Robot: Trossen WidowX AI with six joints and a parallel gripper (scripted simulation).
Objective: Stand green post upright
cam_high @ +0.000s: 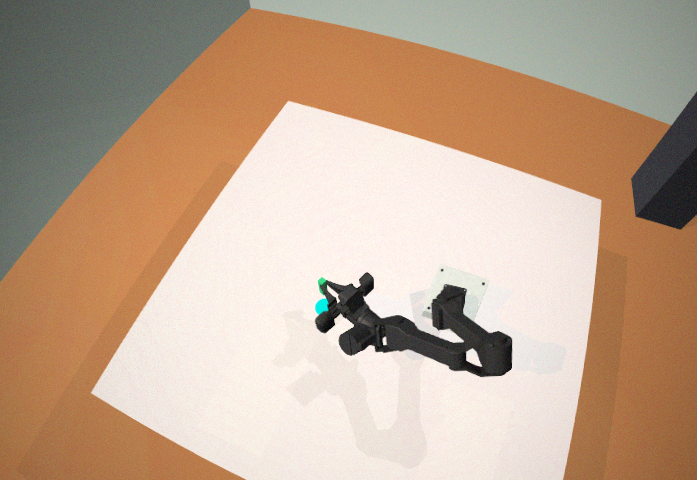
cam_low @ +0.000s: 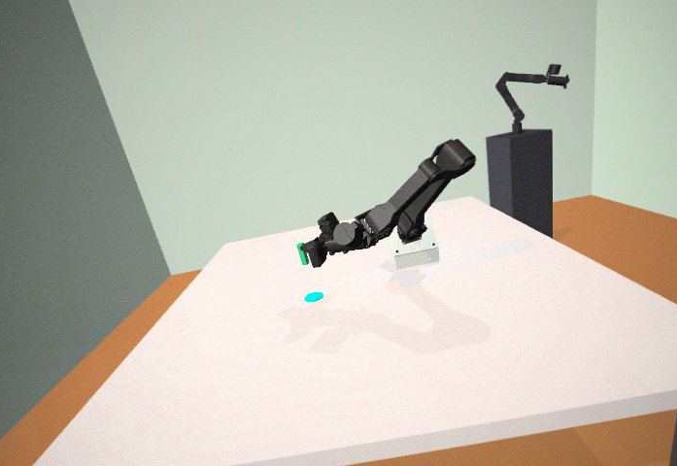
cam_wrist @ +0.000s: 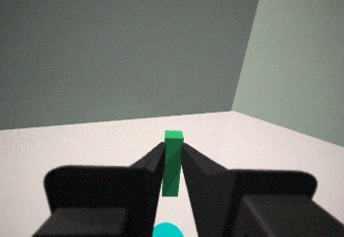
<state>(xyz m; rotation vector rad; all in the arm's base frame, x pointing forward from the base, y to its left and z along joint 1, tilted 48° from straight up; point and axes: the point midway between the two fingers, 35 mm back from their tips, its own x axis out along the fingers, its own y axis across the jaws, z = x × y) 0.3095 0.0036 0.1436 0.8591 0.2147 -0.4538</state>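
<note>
The cyan circle is 16 cm below my gripper tip. Also, from my gripper tip: green post (2 cm below).
</note>
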